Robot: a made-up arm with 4 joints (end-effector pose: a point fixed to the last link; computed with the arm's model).
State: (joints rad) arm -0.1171 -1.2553 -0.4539 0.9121
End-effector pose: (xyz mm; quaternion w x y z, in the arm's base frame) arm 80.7 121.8 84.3 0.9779 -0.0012 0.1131 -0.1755
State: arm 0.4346 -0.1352 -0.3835 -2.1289
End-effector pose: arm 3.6 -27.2 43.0 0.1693 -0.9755 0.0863 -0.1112
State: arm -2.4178 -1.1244 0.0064 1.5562
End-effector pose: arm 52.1 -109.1 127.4 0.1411 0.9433 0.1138 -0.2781
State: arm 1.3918 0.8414 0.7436 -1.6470
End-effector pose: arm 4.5 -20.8 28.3 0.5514 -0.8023 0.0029 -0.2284
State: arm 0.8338 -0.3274 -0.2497 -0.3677
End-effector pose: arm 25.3 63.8 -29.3 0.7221 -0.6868 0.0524 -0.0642
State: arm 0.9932 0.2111 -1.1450 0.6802
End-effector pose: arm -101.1 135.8 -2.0 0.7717 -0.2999 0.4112 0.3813
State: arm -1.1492 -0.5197 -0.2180 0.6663
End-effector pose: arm 32.6 37.9 252.6 0.7895 0.6091 0.0707 0.0268
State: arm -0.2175 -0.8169 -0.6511 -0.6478
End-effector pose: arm -1.1 113.8 -1.5 0.7779 -0.5416 0.3144 0.0518
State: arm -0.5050 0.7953 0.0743 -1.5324
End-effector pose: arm -29.1 104.9 125.5 0.9775 -0.1926 -0.0284 0.0817
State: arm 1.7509 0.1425 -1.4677 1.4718
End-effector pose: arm -39.7 56.9 -64.8 0.7567 -0.2891 0.5863 0.0036
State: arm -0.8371 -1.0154 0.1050 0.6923
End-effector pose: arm 63.5 79.5 197.0 0.9211 0.3124 0.0238 -0.2312
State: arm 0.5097 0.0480 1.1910 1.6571
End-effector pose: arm -159.3 28.0 163.5 0.5450 0.5191 -0.6449 0.1328
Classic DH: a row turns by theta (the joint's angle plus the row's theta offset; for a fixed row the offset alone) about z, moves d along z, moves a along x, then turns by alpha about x. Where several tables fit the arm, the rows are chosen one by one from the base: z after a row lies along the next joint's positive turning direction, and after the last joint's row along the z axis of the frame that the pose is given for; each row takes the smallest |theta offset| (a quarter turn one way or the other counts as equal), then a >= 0, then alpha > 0; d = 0 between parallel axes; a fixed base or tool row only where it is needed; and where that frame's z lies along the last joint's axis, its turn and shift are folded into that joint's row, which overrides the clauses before.
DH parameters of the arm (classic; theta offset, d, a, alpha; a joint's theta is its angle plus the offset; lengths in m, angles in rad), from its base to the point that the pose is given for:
base (fixed): -1.4294 0.1064 -0.0042 1.6004
joint 1: -0.3348 0.0208 -0.0111 -2.3486
joint 2: -0.7476 -0.054 -0.0304 -1.7573
joint 3: -0.1676 -0.0552 0.0113 1.262
joint 4: 0.2815 0.0541 -0.103 1.3723
tool (fixed): 1.8482 0.0176 0 0

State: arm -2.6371 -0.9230 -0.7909 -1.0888
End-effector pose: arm -26.8 37.1 239.8 0.8272 0.2839 0.0960 0.4753
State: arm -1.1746 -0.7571 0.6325 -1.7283
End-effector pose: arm -22.8 51.5 54.1 0.6778 -0.3592 0.6043 -0.2154
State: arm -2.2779 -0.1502 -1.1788 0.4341
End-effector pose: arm -41.6 -126.1 248.9 0.3645 0.7815 -0.1714 0.4765
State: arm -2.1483 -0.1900 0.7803 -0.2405
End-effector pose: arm 52.0 -65.4 144.6 0.4823 0.7592 0.3689 -0.2344
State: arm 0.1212 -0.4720 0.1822 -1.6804
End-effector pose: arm 4.9 -4.8 24.8 0.4811 -0.7711 0.2528 -0.3319
